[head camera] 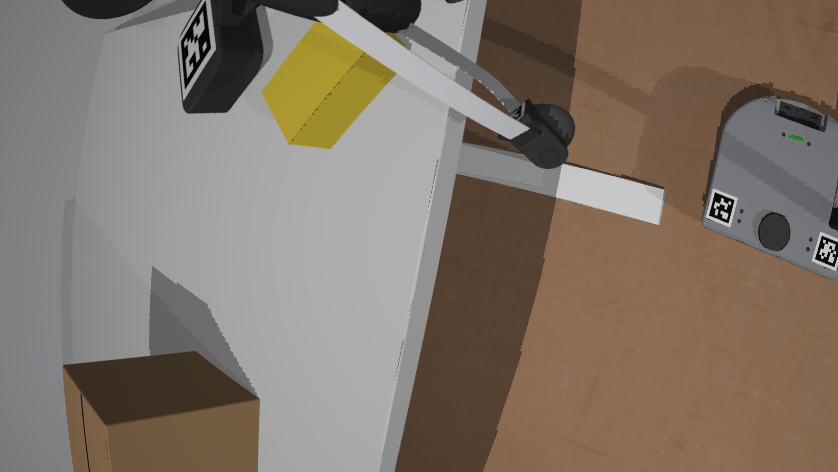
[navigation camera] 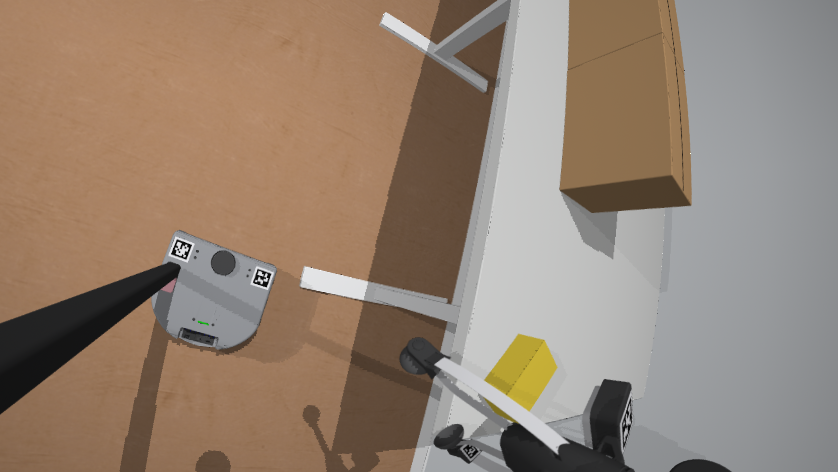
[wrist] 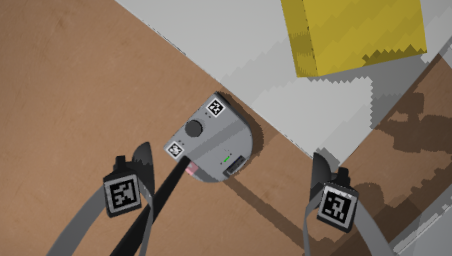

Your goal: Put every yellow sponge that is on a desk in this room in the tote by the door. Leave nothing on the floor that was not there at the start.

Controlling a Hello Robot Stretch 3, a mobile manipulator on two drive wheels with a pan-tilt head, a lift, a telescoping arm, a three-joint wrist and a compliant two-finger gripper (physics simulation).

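Frame: origin at the robot's base, x up, y back, z right, level; metres.
Where they show: gripper, fingertip midpoint: (head camera: 518, 59) (navigation camera: 424, 393) (wrist: 229, 166); robot's base at its link origin: (head camera: 772, 230) (navigation camera: 222, 261) (wrist: 200, 122).
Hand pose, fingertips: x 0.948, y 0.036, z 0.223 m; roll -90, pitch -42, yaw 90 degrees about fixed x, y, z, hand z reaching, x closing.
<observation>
Things, the pixels of their centre, and the offset from my fingertips. Level surfaces: height alone.
- yellow sponge at the middle of its body: (head camera: 332, 72) (navigation camera: 519, 378) dx +0.025, dy -0.039, dz +0.135 m
- white desk at its surface level: dx +0.003 m
- long brown box at the middle of its body: (navigation camera: 626, 129) dx +0.093, dy -0.466, dz +0.208 m
A yellow sponge (head camera: 310, 82) (navigation camera: 518, 369) (wrist: 365, 35) lies on the white desk (head camera: 293, 234) (navigation camera: 586, 304) (wrist: 170, 20), near its front edge. My gripper (head camera: 469, 73) (navigation camera: 433, 396) (wrist: 229, 166) is open, with its fingers wide apart. Its fingertips are at the desk's front edge, on the floor side of the sponge, and nothing is between them. In the head and navigation views one finger strip crosses in front of the sponge and hides part of it. In the wrist view the sponge is at the top right, beyond the right fingertip. The tote does not show in these views.
A long brown box (head camera: 181, 445) (navigation camera: 621, 117) stands on the desk along the wall. White desk feet (head camera: 609, 193) (navigation camera: 334, 284) reach out over the wooden floor. My grey base (head camera: 762, 158) (navigation camera: 234, 304) (wrist: 215, 135) stands on the floor in front of the desk.
</observation>
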